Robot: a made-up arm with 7 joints. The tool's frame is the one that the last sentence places. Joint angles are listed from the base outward.
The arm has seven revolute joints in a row. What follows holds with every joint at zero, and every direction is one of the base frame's. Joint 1 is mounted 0.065 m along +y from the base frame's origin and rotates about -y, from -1.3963 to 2 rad. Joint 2 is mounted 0.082 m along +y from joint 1 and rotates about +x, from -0.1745 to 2 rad. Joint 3 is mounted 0.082 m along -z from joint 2 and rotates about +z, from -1.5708 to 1.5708 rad. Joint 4 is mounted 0.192 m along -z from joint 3 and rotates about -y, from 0 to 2.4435 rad. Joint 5 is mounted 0.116 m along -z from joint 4 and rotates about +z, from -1.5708 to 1.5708 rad. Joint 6 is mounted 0.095 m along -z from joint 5 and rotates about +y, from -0.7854 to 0.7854 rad. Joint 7 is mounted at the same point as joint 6 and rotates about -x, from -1.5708 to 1.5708 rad. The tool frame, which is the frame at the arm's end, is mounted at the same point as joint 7; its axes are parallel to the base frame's.
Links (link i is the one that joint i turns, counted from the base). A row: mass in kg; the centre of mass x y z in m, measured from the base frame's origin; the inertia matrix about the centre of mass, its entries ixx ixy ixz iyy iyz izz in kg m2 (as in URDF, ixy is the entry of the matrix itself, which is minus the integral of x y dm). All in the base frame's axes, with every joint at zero. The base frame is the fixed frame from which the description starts. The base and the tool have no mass.
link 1: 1.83; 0.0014 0.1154 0.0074; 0.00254 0 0 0.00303 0 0.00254
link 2: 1.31; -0.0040 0.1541 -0.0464; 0.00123 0 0 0.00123 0 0.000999
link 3: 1.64; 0.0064 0.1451 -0.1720; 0.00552 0 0 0.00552 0 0.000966
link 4: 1.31; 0.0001 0.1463 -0.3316; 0.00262 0 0 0.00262 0 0.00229
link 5: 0.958; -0.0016 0.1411 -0.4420; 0.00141 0 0 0.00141 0 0.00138
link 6: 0.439; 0.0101 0.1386 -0.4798; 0.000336 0 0 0.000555 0 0.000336
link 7: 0.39; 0.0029 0.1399 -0.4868; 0.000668 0 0 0.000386 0 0.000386
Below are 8 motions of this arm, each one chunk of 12 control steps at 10 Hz.
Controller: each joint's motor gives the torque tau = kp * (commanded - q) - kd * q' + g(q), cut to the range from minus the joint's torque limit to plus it. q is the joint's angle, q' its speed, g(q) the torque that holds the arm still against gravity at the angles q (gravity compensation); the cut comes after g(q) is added. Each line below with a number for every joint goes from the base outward.
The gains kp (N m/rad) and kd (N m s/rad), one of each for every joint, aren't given. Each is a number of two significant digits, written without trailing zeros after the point. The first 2 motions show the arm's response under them.
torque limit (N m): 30 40 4.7 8.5 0.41 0.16 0.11
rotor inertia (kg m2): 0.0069 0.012 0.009 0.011 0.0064 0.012 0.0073
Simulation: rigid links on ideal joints. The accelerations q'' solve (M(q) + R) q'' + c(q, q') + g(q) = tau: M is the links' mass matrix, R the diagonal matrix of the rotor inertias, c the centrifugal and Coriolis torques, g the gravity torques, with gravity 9.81 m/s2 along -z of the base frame. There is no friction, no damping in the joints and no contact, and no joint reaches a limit. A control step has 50 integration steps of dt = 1/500 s. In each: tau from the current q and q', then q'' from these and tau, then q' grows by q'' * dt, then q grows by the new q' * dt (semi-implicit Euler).
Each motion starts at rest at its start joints. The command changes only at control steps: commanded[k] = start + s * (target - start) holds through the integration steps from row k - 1 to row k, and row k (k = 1, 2, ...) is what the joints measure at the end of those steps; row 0 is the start. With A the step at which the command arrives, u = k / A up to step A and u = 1 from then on. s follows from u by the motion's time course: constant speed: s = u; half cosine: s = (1 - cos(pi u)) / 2; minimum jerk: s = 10 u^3 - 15 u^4 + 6 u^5; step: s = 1 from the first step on.
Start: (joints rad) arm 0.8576 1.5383 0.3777 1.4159 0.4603 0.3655 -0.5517
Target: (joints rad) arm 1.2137 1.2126 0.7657 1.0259 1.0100 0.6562 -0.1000
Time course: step
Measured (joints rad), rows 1 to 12:
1: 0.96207 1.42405 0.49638 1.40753 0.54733 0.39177 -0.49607
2: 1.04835 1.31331 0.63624 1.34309 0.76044 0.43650 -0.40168
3: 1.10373 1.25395 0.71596 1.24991 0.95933 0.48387 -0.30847
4: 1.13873 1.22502 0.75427 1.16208 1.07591 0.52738 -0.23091
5: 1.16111 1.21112 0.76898 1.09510 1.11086 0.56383 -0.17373
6: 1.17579 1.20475 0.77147 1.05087 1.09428 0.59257 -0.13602
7: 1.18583 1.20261 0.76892 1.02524 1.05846 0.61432 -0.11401
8: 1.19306 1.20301 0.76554 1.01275 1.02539 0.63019 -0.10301
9: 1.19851 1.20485 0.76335 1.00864 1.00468 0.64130 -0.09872
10: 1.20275 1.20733 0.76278 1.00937 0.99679 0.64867 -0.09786
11: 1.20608 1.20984 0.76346 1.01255 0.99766 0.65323 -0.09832
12: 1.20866 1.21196 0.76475 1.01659 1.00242 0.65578 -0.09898
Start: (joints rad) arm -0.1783 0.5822 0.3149 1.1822 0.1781 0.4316 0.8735
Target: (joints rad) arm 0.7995 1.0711 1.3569 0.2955 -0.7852 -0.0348 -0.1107
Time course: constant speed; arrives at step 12
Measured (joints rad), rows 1 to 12:
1: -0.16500 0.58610 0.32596 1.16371 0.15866 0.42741 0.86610
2: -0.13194 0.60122 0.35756 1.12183 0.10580 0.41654 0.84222
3: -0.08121 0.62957 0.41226 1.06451 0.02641 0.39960 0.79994
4: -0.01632 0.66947 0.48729 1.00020 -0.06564 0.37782 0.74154
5: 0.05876 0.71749 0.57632 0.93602 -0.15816 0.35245 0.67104
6: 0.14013 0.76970 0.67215 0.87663 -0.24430 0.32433 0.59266
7: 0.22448 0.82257 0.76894 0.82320 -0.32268 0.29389 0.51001
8: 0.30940 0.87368 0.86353 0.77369 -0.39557 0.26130 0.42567
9: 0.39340 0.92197 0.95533 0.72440 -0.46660 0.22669 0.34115
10: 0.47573 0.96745 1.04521 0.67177 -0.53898 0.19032 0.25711
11: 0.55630 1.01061 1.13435 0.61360 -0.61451 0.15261 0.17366
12: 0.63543 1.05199 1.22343 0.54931 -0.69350 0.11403 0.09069
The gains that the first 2 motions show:
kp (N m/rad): 10 18 3.8 2 0.46 0.23 0.22
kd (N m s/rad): 2.7 2.6 0.77 0.67 0.069 0.097 0.067
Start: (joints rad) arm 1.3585 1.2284 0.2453 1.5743 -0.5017 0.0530 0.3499
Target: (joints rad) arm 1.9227 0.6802 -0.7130 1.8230 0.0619 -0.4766 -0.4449
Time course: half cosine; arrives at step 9
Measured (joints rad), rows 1 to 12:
1: 1.36495 1.22437 0.24107 1.57420 -0.49942 0.05170 0.34752
2: 1.38759 1.20741 0.22217 1.57528 -0.48709 0.04564 0.33543
3: 1.42922 1.16982 0.17653 1.57924 -0.45463 0.03061 0.30450
4: 1.48659 1.10880 0.09504 1.58506 -0.39641 0.00321 0.24883
5: 1.55331 1.02719 -0.02488 1.59005 -0.31436 -0.03797 0.16784
6: 1.62275 0.93252 -0.17705 1.59365 -0.21726 -0.09155 0.06629
7: 1.68937 0.83516 -0.34590 1.60052 -0.11806 -0.15348 -0.04662
8: 1.74830 0.74686 -0.50842 1.61919 -0.03043 -0.21777 -0.15882
9: 1.79468 0.67983 -0.63907 1.65609 0.03416 -0.27776 -0.25736
10: 1.82761 0.64225 -0.72254 1.70718 0.07150 -0.32877 -0.33311
11: 1.85137 0.63247 -0.76097 1.75875 0.08671 -0.36978 -0.38491
12: 1.87031 0.64066 -0.76625 1.79842 0.08817 -0.40185 -0.41711

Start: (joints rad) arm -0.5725 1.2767 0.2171 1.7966 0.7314 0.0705 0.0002
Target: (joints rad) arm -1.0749 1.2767 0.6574 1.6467 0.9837 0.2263 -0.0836
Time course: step
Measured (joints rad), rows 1 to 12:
1: -0.72151 1.27469 0.36197 1.79661 0.78424 0.08334 -0.00918
2: -0.83482 1.27093 0.48121 1.76648 0.87873 0.10601 -0.02512
3: -0.91099 1.27162 0.55789 1.72837 0.95861 0.13085 -0.04249
4: -0.96244 1.27375 0.60507 1.69491 1.00350 0.15417 -0.05782
5: -0.99751 1.27545 0.63240 1.67035 1.01689 0.17411 -0.06965
6: -1.02169 1.27622 0.64671 1.65453 1.01137 0.19006 -0.07782
7: -1.03853 1.27624 0.65302 1.64552 0.99912 0.20218 -0.08283
8: -1.05032 1.27587 0.65494 1.64117 0.98798 0.21101 -0.08544
9: -1.05853 1.27546 0.65493 1.63966 0.98111 0.21717 -0.08643
10: -1.06418 1.27522 0.65445 1.63974 0.97853 0.22131 -0.08643
11: -1.06798 1.27522 0.65418 1.64059 0.97881 0.22395 -0.08594
12: -1.07047 1.27544 0.65435 1.64174 0.98035 0.22555 -0.08528

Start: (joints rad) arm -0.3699 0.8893 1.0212 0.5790 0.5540 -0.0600 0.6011
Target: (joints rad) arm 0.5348 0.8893 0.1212 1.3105 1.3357 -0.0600 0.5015
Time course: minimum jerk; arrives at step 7
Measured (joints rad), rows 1 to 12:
1: -0.36646 0.88940 1.01658 0.57885 0.55829 -0.06005 0.60084
2: -0.34327 0.88941 0.98578 0.58046 0.58755 -0.06030 0.59890
3: -0.27844 0.88719 0.90126 0.59371 0.66978 -0.06067 0.59288
4: -0.16320 0.88024 0.75387 0.62957 0.81412 -0.06103 0.58106
5: -0.01188 0.86778 0.56475 0.69581 0.99696 -0.06105 0.56361
6: 0.14497 0.85263 0.37768 0.79654 1.17063 -0.06003 0.54302
7: 0.27923 0.84080 0.23418 0.92449 1.29067 -0.05737 0.52336
8: 0.38098 0.83842 0.14537 1.05683 1.34643 -0.05360 0.50843
9: 0.45215 0.84646 0.10308 1.17236 1.35699 -0.04988 0.49964
10: 0.49820 0.86129 0.09400 1.25944 1.34799 -0.04727 0.49625
11: 0.52562 0.87762 0.10378 1.31578 1.33737 -0.04626 0.49638
12: 0.54051 0.89103 0.11993 1.34596 1.33255 -0.04670 0.49807

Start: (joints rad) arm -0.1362 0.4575 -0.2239 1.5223 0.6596 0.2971 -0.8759
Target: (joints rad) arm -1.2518 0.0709 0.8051 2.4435 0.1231 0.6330 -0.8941
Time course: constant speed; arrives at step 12
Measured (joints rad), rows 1 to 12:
1: -0.15174 0.44427 -0.19050 1.53667 0.64685 0.30111 -0.87534
2: -0.18880 0.42048 -0.13152 1.57099 0.61908 0.30988 -0.87550
3: -0.24446 0.39119 -0.06230 1.61953 0.58071 0.32249 -0.87638
4: -0.31483 0.35898 0.01038 1.67554 0.53608 0.33828 -0.87751
5: -0.39599 0.32534 0.08472 1.73433 0.48855 0.35679 -0.87861
6: -0.48435 0.29133 0.16099 1.79366 0.44036 0.37767 -0.87968
7: -0.57689 0.25762 0.23996 1.85317 0.39273 0.40058 -0.88080
8: -0.67143 0.22462 0.32208 1.91345 0.34609 0.42515 -0.88210
9: -0.76658 0.19238 0.40724 1.97528 0.30041 0.45101 -0.88367
10: -0.86164 0.16075 0.49478 2.03925 0.25541 0.47780 -0.88553
11: -0.95639 0.12945 0.58379 2.10558 0.21073 0.50522 -0.88764
12: -1.05085 0.09818 0.67338 2.17422 0.16611 0.53302 -0.88992

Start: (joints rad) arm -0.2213 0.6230 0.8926 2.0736 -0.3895 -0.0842 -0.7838
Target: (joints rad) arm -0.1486 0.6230 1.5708 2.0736 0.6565 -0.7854 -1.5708
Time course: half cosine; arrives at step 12
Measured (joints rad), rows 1 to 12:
1: -0.22092 0.62266 0.89505 2.07354 -0.38571 -0.08511 -0.78498
2: -0.21953 0.62165 0.90581 2.07327 -0.36788 -0.08957 -0.79111
3: -0.21675 0.62029 0.93047 2.07262 -0.32498 -0.10102 -0.80736
4: -0.21239 0.61929 0.97185 2.07156 -0.25155 -0.12239 -0.83808
5: -0.20643 0.61920 1.02979 2.07014 -0.14886 -0.15542 -0.88564
6: -0.19911 0.62019 1.10164 2.06854 -0.02349 -0.20047 -0.95003
7: -0.19097 0.62203 1.18301 2.06701 0.11504 -0.25658 -1.02898
8: -0.18269 0.62418 1.26836 2.06585 0.25622 -0.32159 -1.11835
9: -0.17497 0.62603 1.35170 2.06529 0.38973 -0.39238 -1.21256
10: -0.16832 0.62707 1.42706 2.06542 0.50617 -0.46509 -1.30524
11: -0.16307 0.62710 1.48907 2.06620 0.59747 -0.53536 -1.38985
12: -0.15941 0.62627 1.53333 2.06744 0.65729 -0.59874 -1.46034

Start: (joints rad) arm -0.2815 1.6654 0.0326 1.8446 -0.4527 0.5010 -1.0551
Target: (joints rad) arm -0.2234 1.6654 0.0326 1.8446 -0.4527 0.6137 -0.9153
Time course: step
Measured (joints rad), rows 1 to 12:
1: -0.26580 1.66336 0.02591 1.84530 -0.45283 0.50865 -1.03950
2: -0.25322 1.66289 0.02602 1.84554 -0.45261 0.52505 -1.00966
3: -0.24385 1.66396 0.02867 1.84540 -0.45232 0.54373 -0.97956
4: -0.23694 1.66536 0.03192 1.84506 -0.45230 0.56125 -0.95502
5: -0.23198 1.66641 0.03463 1.84468 -0.45254 0.57610 -0.93747
6: -0.22858 1.66692 0.03624 1.84437 -0.45288 0.58787 -0.92615
7: -0.22639 1.66695 0.03674 1.84415 -0.45314 0.59672 -0.91955
8: -0.22507 1.66667 0.03638 1.84405 -0.45323 0.60307 -0.91611
9: -0.22436 1.66626 0.03552 1.84403 -0.45315 0.60744 -0.91460
10: -0.22401 1.66585 0.03452 1.84408 -0.45298 0.61029 -0.91412
11: -0.22386 1.66554 0.03362 1.84416 -0.45279 0.61207 -0.91413
12: -0.22379 1.66533 0.03294 1.84426 -0.45263 0.61310 -0.91433

